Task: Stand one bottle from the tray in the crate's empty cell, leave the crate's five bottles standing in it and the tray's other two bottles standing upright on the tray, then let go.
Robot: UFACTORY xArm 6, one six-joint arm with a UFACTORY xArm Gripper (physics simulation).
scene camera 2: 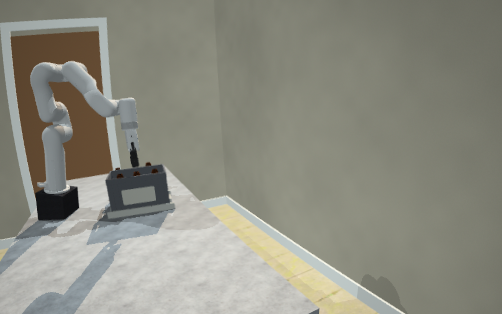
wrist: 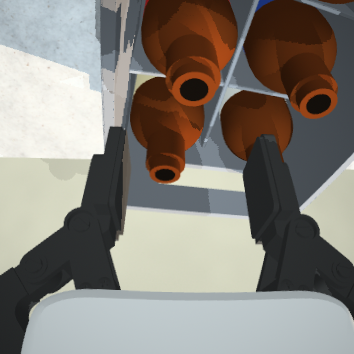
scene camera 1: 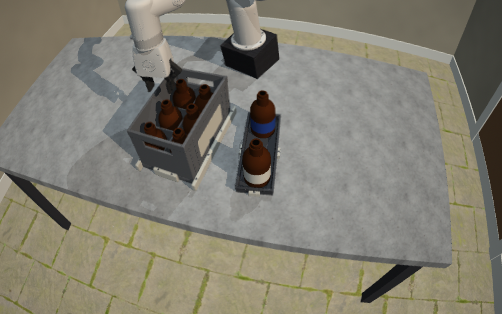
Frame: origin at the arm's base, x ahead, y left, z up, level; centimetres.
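Seen in the pictures: gripper, fingertip midpoint: (scene camera 2: 135, 165) (wrist: 189, 149) (scene camera 1: 161, 89); arm's base, link origin: (scene camera 2: 57, 189) (scene camera 1: 248, 39).
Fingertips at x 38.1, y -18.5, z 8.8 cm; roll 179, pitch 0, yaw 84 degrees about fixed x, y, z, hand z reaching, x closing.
Observation:
Offsets run from my fingertips to a thing's top centre. "*": to the spot under its first point. Level surfaces: height alone.
The grey crate @[dx +0.8, dy +4.4, dz -3.8 cm] (scene camera 1: 167, 162) (scene camera 2: 115, 197) holds several brown bottles standing upright in two rows. A bottle @[dx +0.1, dy +0.2, dz -4.9 cm] (scene camera 1: 170, 116) (wrist: 190, 37) in the middle of one row shows a sliver of red label in the wrist view; its neck is free. Every cell visible in scene camera 1 has a bottle. The tray @[* dx +17.0, dy +27.7, dz -19.7 cm] (scene camera 1: 255, 191) bears two upright bottles, one with a blue label @[dx -5.7, dy +27.1, dz -5.3 cm] (scene camera 1: 263, 115) and one with a white label @[* dx +14.9, dy +27.9, dz -10.4 cm] (scene camera 1: 256, 165). My gripper (scene camera 1: 161, 85) (scene camera 2: 134, 164) (wrist: 189, 149) is open and empty, above the crate at its arm-base end. Bottle bottoms inside the crate are hidden.
Pale strips (scene camera 1: 212, 150) (scene camera 2: 142, 211) run along the crate's foot. The tray stands beside the crate on the grey table @[dz -21.3 cm] (scene camera 1: 350, 150) (scene camera 2: 200, 270). The arm's black base block (scene camera 1: 250, 55) (scene camera 2: 57, 204) stands behind. The crate walls rise around the bottles.

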